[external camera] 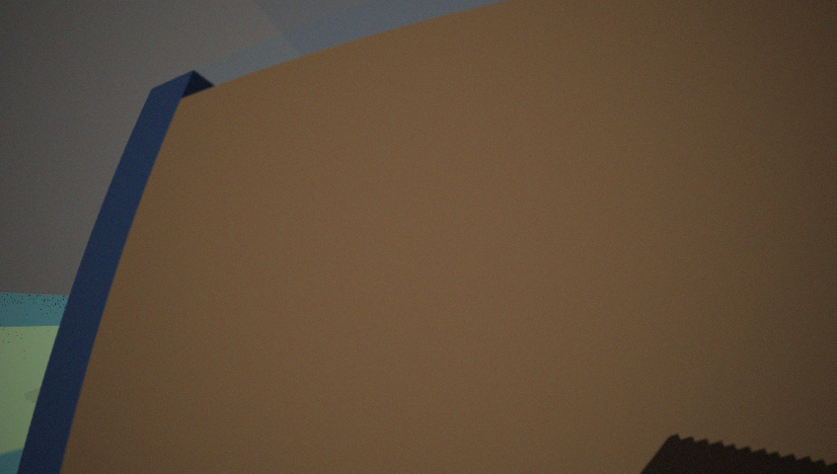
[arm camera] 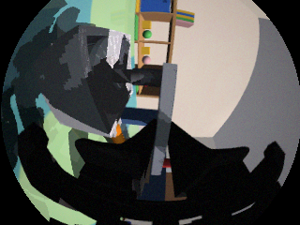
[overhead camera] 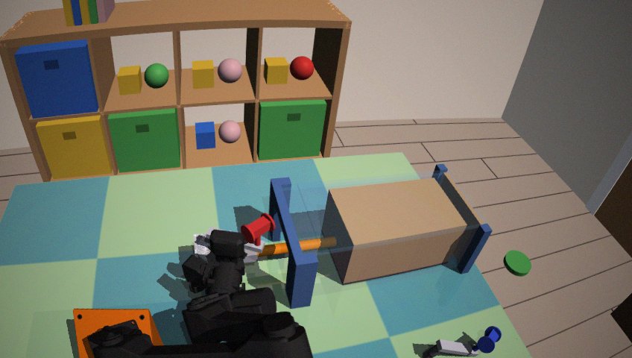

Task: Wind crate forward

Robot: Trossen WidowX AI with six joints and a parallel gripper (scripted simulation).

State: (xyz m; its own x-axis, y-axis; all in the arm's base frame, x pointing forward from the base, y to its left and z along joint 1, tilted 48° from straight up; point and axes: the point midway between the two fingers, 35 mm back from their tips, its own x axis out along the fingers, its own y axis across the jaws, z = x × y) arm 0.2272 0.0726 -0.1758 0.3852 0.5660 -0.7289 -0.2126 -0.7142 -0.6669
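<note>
My gripper tip is 2 cm to the left of the crank handle, 1 cm below it and 1 cm short of it. Round my gripper tip: blue frame: 11 cm ahead, 3 cm below; red knob: 4 cm to the right, 4 cm ahead, 4 cm above; grey winch: 11 cm below, 6 cm behind, 1 cm to the left.
</note>
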